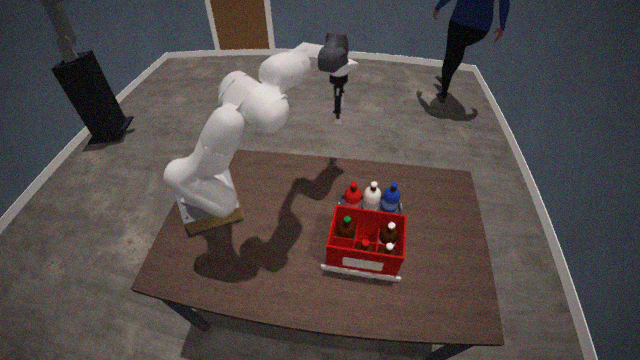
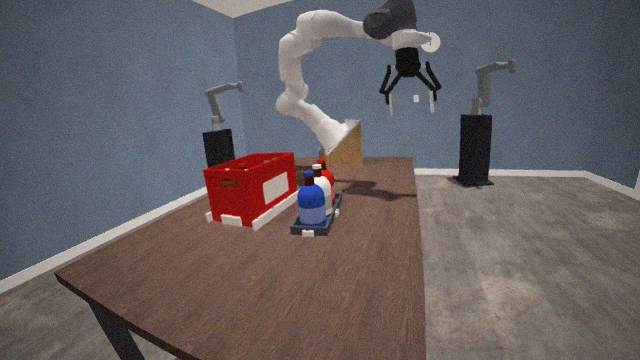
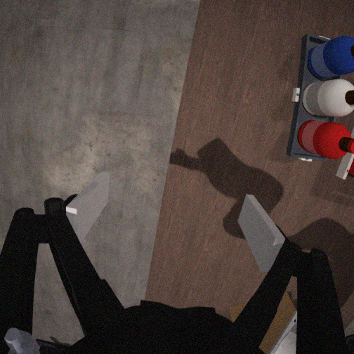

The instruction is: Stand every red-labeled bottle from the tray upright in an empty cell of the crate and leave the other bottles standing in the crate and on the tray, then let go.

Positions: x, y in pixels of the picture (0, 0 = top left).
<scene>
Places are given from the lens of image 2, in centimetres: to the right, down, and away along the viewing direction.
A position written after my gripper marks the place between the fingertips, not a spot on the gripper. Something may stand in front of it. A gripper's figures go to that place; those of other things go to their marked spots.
my gripper (image 2: 412, 113): 30, -22, 78
blue bottle (image 2: 311, 200): -2, 5, 64
</scene>
